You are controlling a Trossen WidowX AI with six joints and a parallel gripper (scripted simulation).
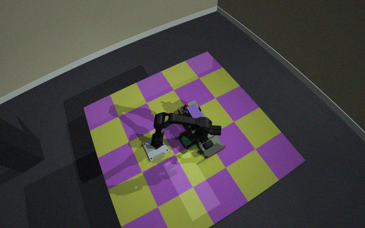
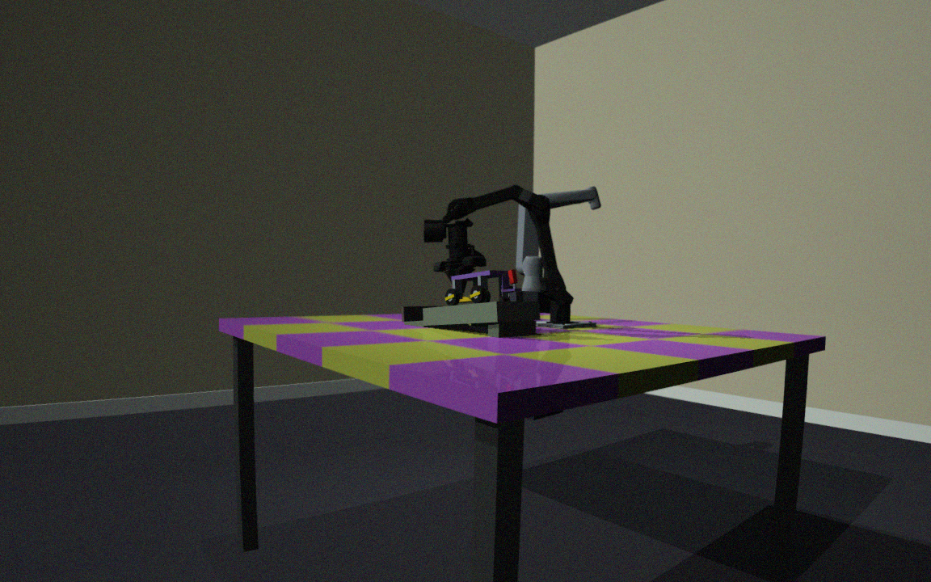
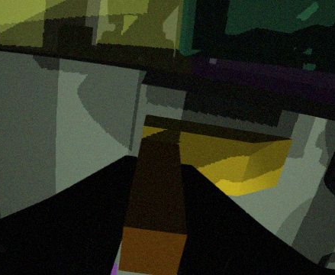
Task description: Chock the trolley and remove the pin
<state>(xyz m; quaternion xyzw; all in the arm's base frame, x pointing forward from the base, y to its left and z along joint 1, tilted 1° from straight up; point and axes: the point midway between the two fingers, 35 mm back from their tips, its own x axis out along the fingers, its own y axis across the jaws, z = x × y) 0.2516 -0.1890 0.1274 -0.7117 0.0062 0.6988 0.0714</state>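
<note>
Now: gripper tip 26 cm to the right of the red-headed stop pin, 7 cm short of it and 3 cm below it. The rest, counted from my gripper tip: green tray 11 cm below, 8 cm to the left, 6 cm behind; raised lip 12 cm to the right, 7 cm below, 4 cm ahead; yellow chock 2 cm to the left, 1 cm below.
</note>
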